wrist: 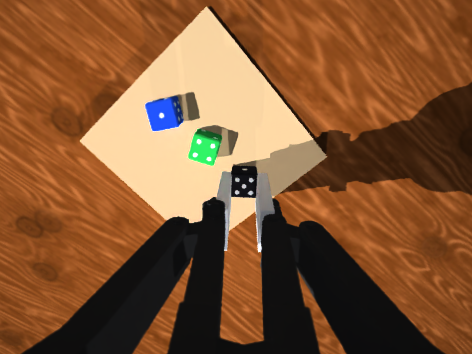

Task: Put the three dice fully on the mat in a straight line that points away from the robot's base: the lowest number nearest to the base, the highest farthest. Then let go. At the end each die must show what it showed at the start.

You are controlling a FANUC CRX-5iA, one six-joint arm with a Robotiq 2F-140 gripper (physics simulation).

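Places are measured from the arm's base along level axes (x back, y up, z left), in metres.
Pixels of known places: gripper, fingertip midpoint: (243,188).
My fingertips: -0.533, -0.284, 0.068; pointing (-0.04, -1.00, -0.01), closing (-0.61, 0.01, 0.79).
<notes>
For each thing: its middle in the pictures, then the offset to it from my fingertips, as dx, dy, dz. Level surfaces: height alone.
- black die, body centre: (244,181) +0.004, -0.003, +0.003
- green die, body centre: (205,146) +0.044, -0.003, -0.004
- blue die, body centre: (165,113) +0.081, -0.003, -0.012
- pale square mat, body centre: (203,148) +0.042, -0.015, -0.009
- brown wood-grained table, surface height: dy -0.017
The black die (244,182) shows five on its top face and is held between the fingertips, over the lower right part of the mat. My gripper (243,188) is shut on it. The green die (204,147) shows four and sits on the mat, up and left of the black die. The blue die (163,114) shows one and sits on the mat farther up and left. The pale square mat (210,55) is turned like a diamond in the view. How high the black die is above the mat is hard to tell.
A brown wood-grained table (380,45) surrounds the mat. The arm's dark shadow falls across the table at the right and onto the mat's right corner. The green die stands close to the left fingertip; the blue die is farther off.
</notes>
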